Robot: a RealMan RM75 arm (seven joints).
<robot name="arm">
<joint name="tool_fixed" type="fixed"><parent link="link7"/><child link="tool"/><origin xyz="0 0 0" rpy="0 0 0"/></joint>
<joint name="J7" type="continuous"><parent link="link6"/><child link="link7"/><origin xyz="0 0 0.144" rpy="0 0 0"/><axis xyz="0 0 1"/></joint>
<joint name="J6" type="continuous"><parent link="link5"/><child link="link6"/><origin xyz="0 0 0" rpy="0 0 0"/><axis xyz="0 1 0"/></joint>
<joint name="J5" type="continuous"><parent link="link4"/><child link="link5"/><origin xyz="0 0 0.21" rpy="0 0 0"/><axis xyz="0 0 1"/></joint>
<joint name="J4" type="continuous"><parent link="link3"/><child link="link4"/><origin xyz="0 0 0" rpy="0 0 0"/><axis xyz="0 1 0"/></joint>
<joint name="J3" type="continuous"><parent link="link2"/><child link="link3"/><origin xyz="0 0 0.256" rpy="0 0 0"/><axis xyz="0 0 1"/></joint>
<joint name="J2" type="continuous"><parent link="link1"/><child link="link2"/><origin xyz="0 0 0" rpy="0 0 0"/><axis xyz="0 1 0"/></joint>
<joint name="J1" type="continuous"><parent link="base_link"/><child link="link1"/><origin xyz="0 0 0.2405" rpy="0 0 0"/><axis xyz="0 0 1"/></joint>
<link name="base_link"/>
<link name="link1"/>
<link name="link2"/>
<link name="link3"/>
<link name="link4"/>
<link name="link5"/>
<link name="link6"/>
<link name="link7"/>
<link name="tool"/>
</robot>
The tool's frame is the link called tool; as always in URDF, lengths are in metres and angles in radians. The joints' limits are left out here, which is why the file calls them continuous.
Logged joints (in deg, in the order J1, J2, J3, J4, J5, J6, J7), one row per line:
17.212, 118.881, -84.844, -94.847, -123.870, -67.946, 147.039
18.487, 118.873, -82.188, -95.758, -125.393, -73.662, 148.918
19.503, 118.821, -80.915, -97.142, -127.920, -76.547, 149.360
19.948, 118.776, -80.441, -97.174, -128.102, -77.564, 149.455
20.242, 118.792, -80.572, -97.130, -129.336, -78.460, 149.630
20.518, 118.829, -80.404, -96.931, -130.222, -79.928, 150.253
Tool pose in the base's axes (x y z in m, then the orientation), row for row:
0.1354, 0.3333, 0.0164, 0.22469, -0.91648, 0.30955, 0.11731
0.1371, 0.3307, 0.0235, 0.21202, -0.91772, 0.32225, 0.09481
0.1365, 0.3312, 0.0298, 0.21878, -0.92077, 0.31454, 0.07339
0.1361, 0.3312, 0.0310, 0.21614, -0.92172, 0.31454, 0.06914
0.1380, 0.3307, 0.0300, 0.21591, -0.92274, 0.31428, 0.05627
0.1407, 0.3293, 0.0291, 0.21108, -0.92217, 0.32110, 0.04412
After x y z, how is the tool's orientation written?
As a quaternion, w x y z.
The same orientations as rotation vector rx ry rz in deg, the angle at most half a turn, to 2 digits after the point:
-144.87, 48.93, 18.54
-146.04, 51.28, 15.09
-146.00, 49.88, 11.64
-146.36, 49.95, 10.98
-146.54, 49.91, 8.94
-146.82, 51.12, 7.02

